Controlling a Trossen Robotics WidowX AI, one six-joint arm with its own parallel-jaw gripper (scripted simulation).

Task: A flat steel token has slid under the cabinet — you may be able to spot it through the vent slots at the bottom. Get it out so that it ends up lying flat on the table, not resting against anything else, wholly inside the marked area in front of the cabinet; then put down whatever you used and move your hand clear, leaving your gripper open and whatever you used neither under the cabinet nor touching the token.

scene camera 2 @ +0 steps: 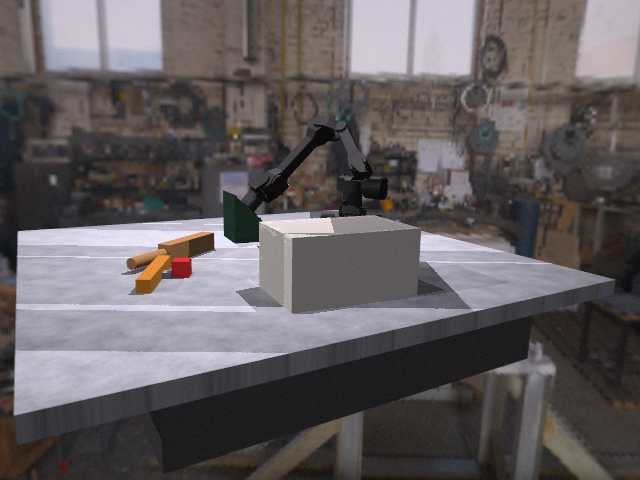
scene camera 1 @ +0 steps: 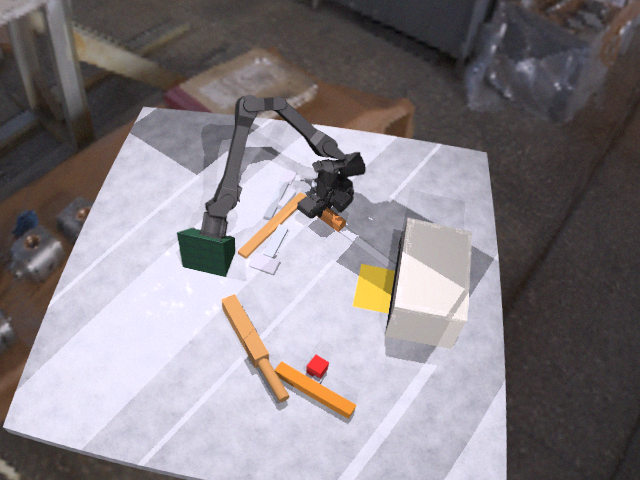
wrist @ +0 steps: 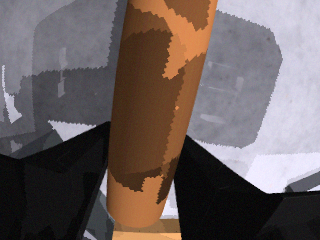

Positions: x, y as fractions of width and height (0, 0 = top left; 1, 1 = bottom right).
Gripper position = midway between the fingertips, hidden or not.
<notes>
In view: my gripper (scene camera 1: 0.51, 0.44), an orange bar (scene camera 1: 0.45, 0.78), an orange paddle (scene camera 1: 0.38, 0.68) and a white cabinet (scene camera 2: 0.48, 0.55).
The orange bar also shows in scene camera 2 (scene camera 2: 0.23, 0.59). The orange paddle also shows in scene camera 2 (scene camera 2: 0.30, 0.51). My gripper is seen too in the wrist view (wrist: 0.45, 0.56). The wrist view does not show the orange bar: it is out of frame. The wrist view does not show the orange paddle: it is out of frame.
</notes>
